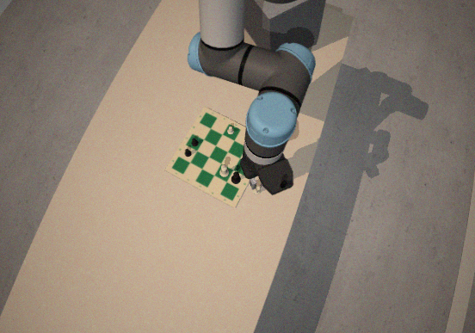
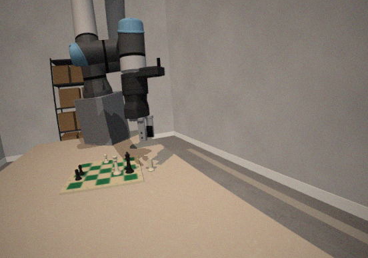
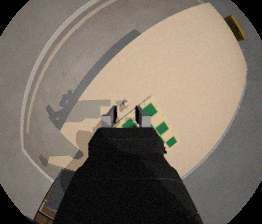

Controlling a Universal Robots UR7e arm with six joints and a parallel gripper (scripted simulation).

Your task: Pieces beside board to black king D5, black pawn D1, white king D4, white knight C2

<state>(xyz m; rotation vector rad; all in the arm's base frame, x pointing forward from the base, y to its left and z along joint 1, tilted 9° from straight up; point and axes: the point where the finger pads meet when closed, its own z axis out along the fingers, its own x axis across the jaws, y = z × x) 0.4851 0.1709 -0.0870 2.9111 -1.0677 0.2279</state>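
Now: hand 10 cm above the white knight. From my hand the other things lie so: board (4 cm behind, 14 cm to the right, 11 cm below); then black king (6 cm to the right, 8 cm below); then white king (10 cm to the right, 8 cm below).
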